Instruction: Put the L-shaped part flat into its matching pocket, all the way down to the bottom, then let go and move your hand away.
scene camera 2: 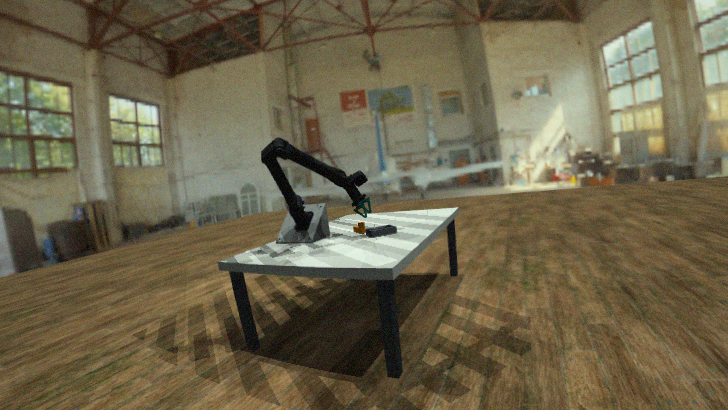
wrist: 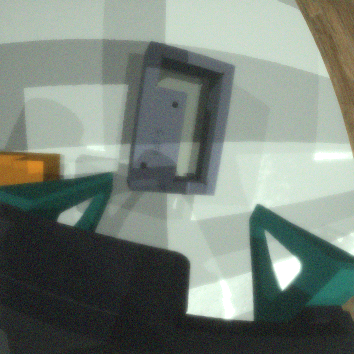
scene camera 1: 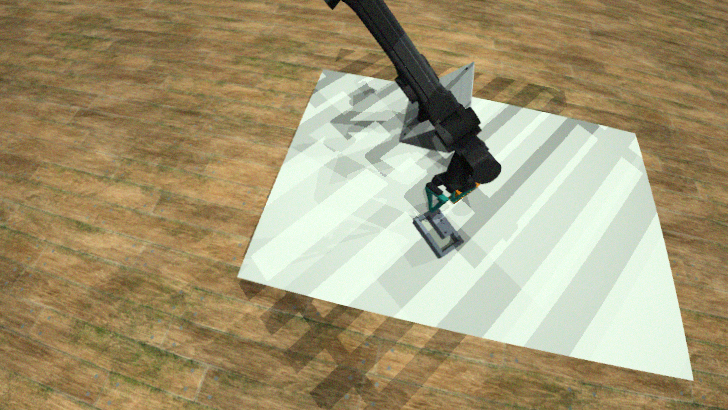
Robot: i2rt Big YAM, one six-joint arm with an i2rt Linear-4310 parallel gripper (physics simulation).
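Observation:
The orange L-shaped part point(scene camera 1: 460, 192) point(scene camera 2: 359, 228) point(wrist: 30, 169) lies outside the pocket block, on the table near its arm-base side. In scene camera 2 one portion stands higher, so it does not look flat. Scene camera 1 shows slivers of it behind the gripper; the wrist view cuts it off at the left edge. The blue-grey pocket block point(scene camera 1: 426, 237) point(scene camera 2: 382, 231) point(wrist: 219, 130) lies on the table, and its L-shaped pocket is empty with a pale bottom. My gripper point(scene camera 1: 444, 206) point(scene camera 2: 363, 215) point(wrist: 183, 196) is wide open and empty, above the table near the part and block.
The white table point(scene camera 1: 601, 244) point(scene camera 2: 351, 260) carries the arm's grey wedge-shaped base point(scene camera 1: 460, 84) point(scene camera 2: 318, 226) at its back side in scene camera 1. Striped shadows cross the table. The wooden floor point(scene camera 1: 127, 203) point(scene camera 2: 560, 280) point(wrist: 335, 45) surrounds it.

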